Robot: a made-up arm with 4 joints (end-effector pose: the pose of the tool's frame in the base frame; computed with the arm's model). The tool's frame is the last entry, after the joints. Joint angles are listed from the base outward.
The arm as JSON. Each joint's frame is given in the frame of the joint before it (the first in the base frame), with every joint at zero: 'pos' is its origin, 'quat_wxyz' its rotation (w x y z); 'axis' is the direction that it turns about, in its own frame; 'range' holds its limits. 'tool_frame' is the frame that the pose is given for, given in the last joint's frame.
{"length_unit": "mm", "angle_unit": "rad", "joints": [
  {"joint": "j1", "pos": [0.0, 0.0, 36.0], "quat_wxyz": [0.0, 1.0, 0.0, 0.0], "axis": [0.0, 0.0, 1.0], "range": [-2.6, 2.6]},
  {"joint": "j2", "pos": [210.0, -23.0, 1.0], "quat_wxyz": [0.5, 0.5, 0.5, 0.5], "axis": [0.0, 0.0, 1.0], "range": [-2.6, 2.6]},
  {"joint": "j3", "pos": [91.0, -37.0, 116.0], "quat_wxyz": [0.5, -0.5, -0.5, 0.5], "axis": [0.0, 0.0, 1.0], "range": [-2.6, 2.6]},
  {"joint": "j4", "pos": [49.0, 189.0, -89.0], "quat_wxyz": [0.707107, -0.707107, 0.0, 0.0], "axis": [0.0, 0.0, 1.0], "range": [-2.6, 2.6]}
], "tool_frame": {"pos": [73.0, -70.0, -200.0], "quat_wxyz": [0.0, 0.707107, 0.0, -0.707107]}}
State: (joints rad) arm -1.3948 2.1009 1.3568 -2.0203
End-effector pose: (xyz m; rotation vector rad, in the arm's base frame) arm 0.0012 0.3787 -0.1080 -0.3294 -2.4507 0.5738
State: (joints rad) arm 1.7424 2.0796 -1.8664 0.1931
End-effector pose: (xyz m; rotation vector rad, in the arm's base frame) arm -0.0687 -0.4459 -0.1166 -0.1345 1.5319 1.9245
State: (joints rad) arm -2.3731 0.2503 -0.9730 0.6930
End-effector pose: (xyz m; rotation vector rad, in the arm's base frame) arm -0.2341 0.4140 -0.0449 0.7512 -0.8056 1.7258
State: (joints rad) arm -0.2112 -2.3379 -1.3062 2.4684
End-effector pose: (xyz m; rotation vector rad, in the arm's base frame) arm 0.3038 0.3158 0.2102 1.0933 1.5412 0.2368
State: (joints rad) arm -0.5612 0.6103 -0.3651 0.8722
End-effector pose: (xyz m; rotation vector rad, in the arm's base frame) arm 0.3708 0.1423 -0.1553 -0.1743 -0.3317 0.3074
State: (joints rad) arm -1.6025 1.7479 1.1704 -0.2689
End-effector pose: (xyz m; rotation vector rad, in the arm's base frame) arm -0.0591 0.2357 -0.0545 0.6047 2.4191 1.7697
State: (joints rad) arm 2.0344 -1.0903 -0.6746 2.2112
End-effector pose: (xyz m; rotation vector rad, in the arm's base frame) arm -0.2654 -0.2843 0.2817 2.0608 -1.8353 0.0798
